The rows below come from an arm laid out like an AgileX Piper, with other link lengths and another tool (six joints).
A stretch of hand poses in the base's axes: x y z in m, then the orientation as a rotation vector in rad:
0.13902 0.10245 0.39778 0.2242 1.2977 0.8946
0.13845 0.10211 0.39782 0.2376 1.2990 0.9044
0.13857 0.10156 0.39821 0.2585 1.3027 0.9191
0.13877 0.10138 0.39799 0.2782 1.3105 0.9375
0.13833 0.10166 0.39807 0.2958 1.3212 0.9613
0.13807 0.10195 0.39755 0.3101 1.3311 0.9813
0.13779 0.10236 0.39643 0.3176 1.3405 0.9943
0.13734 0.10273 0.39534 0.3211 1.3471 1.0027
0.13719 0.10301 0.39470 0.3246 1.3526 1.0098
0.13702 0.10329 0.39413 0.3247 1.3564 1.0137
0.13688 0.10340 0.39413 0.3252 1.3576 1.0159
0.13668 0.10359 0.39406 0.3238 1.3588 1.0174
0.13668 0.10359 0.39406 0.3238 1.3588 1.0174
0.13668 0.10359 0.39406 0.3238 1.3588 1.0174
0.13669 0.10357 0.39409 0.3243 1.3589 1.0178
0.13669 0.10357 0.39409 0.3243 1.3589 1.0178
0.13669 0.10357 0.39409 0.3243 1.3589 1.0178
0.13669 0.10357 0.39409 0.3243 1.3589 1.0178
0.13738 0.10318 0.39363 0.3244 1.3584 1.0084
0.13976 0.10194 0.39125 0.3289 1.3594 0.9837
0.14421 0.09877 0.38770 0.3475 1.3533 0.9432
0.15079 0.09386 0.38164 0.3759 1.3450 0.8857
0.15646 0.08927 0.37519 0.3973 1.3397 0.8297
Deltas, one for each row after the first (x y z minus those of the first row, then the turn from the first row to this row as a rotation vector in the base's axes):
-0.00057 -0.00034 0.00004 0.0135 0.0073 0.0011
-0.00045 -0.00089 0.00043 0.0337 0.0203 0.0028
-0.00025 -0.00107 0.00021 0.0537 0.0367 0.0090
-0.00069 -0.00079 0.00029 0.0743 0.0553 0.0210
-0.00095 -0.00050 -0.00023 0.0910 0.0716 0.0317
-0.00123 -0.00009 -0.00135 0.0997 0.0840 0.0403
-0.00168 0.00028 -0.00244 0.1043 0.0920 0.0466
-0.00183 0.00056 -0.00308 0.1086 0.0988 0.0517
-0.00200 0.00084 -0.00365 0.1095 0.1025 0.0555
-0.00214 0.00095 -0.00365 0.1106 0.1040 0.0573
-0.00234 0.00114 -0.00372 0.1102 0.1046 0.0593
-0.00234 0.00114 -0.00372 0.1102 0.1046 0.0593
-0.00234 0.00114 -0.00372 0.1102 0.1046 0.0593
-0.00233 0.00112 -0.00369 0.1106 0.1049 0.0594
-0.00233 0.00112 -0.00369 0.1106 0.1049 0.0594
-0.00233 0.00112 -0.00369 0.1106 0.1049 0.0594
-0.00233 0.00112 -0.00369 0.1106 0.1049 0.0594
-0.00164 0.00073 -0.00415 0.1058 0.1036 0.0523
0.00074 -0.00051 -0.00653 0.0950 0.1041 0.0320
0.00519 -0.00368 -0.01008 0.0868 0.1031 -0.0085
0.01177 -0.00859 -0.01614 0.0763 0.1035 -0.0669
0.01744 -0.01318 -0.02259 0.0612 0.1044 -0.1201

